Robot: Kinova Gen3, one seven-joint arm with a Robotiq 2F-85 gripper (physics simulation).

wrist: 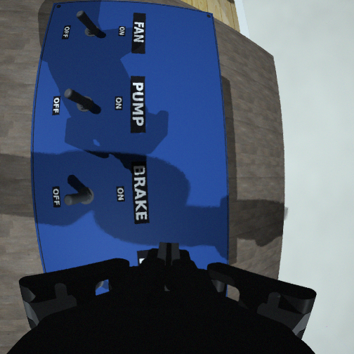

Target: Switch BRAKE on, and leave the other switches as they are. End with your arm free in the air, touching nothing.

Observation:
In view: my gripper (168,254) and a blue panel (149,147).

